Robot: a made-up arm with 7 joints. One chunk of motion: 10 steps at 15 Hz.
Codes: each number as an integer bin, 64 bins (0 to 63) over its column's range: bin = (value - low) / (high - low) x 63, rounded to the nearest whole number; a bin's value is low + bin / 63 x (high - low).
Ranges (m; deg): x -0.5..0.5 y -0.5..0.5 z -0.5..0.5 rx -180..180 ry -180..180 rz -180..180
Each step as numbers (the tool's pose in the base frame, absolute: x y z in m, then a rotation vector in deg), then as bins.
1 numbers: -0.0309 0.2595 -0.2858 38.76 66.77 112.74
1 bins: 30 48 13 38 43 51
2 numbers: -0.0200 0.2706 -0.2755 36.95 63.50 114.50
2 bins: 30 49 14 38 43 52
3 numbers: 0.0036 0.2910 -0.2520 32.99 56.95 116.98
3 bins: 32 50 16 37 41 52
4 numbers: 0.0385 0.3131 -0.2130 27.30 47.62 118.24
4 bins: 34 51 18 36 40 52
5 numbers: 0.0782 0.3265 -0.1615 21.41 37.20 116.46
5 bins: 36 52 21 35 38 52
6 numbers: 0.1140 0.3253 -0.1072 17.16 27.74 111.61
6 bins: 39 52 25 35 36 51
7 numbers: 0.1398 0.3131 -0.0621 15.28 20.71 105.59
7 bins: 40 51 28 34 35 50
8 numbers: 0.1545 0.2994 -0.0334 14.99 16.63 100.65
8 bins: 41 50 29 34 34 49
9 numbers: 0.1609 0.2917 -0.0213 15.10 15.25 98.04
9 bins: 42 50 30 34 34 49
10 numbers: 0.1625 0.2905 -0.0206 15.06 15.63 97.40
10 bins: 42 50 30 34 34 49
